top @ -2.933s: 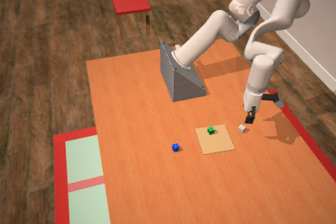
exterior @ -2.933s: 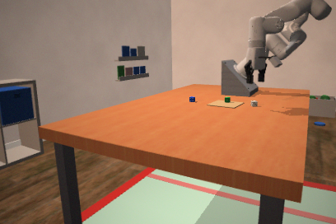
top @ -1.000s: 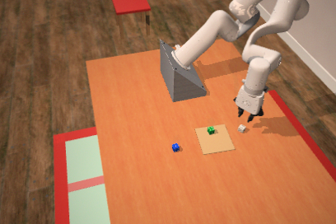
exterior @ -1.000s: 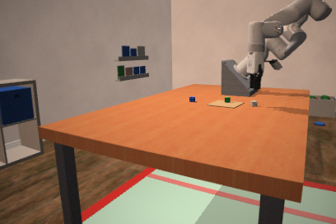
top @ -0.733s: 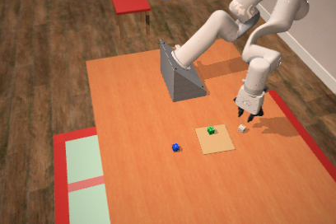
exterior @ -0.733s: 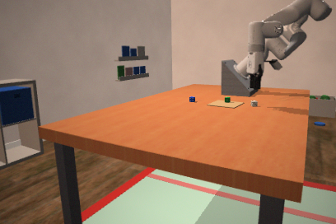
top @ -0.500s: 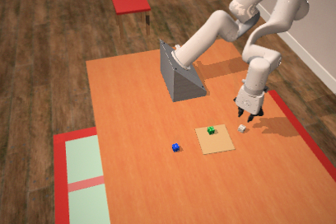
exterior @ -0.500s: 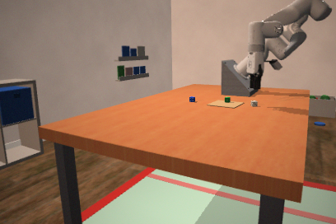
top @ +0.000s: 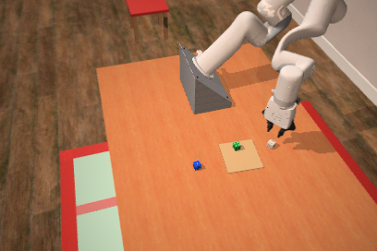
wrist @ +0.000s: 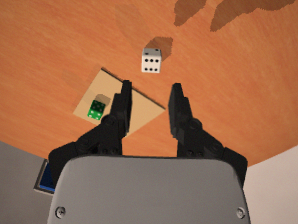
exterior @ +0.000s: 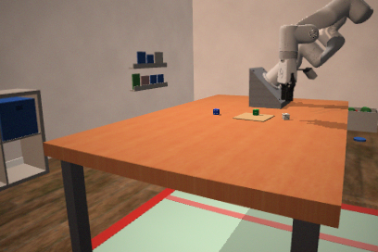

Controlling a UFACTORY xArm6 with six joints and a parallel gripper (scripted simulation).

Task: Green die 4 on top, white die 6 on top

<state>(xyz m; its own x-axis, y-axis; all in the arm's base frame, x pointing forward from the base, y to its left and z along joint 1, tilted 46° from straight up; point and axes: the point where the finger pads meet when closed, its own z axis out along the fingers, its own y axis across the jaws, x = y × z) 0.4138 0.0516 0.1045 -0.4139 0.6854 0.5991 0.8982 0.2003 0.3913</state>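
My gripper is now 9 cm above the white die. Also, from my hand: tan mat 1 cm behind, 14 cm to the right, 10 cm below; green die 4 cm behind, 13 cm to the right, 8 cm below; blue die 2 cm behind, 32 cm to the right, 9 cm below.
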